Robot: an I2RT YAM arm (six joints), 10 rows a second.
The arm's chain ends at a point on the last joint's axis. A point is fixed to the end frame.
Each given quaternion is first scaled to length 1.
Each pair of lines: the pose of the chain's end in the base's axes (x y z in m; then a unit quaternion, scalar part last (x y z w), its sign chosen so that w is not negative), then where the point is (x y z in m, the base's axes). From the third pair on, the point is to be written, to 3 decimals.
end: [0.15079 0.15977 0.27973 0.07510 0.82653 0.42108 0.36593]
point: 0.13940 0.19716 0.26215
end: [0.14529 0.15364 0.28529 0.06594 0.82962 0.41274 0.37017]
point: 0.13388 0.19053 0.26670
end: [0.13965 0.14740 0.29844 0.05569 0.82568 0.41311 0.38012]
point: 0.128 0.184 0.279
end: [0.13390 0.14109 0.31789 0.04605 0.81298 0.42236 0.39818]
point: 0.123 0.178 0.299
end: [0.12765 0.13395 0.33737 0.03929 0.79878 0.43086 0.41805]
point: 0.118 0.171 0.319
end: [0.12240 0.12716 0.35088 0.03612 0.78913 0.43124 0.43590]
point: 0.114 0.165 0.332
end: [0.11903 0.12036 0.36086 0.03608 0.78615 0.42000 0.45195]
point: 0.112 0.158 0.341
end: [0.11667 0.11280 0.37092 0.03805 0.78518 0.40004 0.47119]
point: 0.112 0.150 0.350
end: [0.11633 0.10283 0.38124 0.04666 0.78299 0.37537 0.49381]
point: 0.114 0.139 0.359
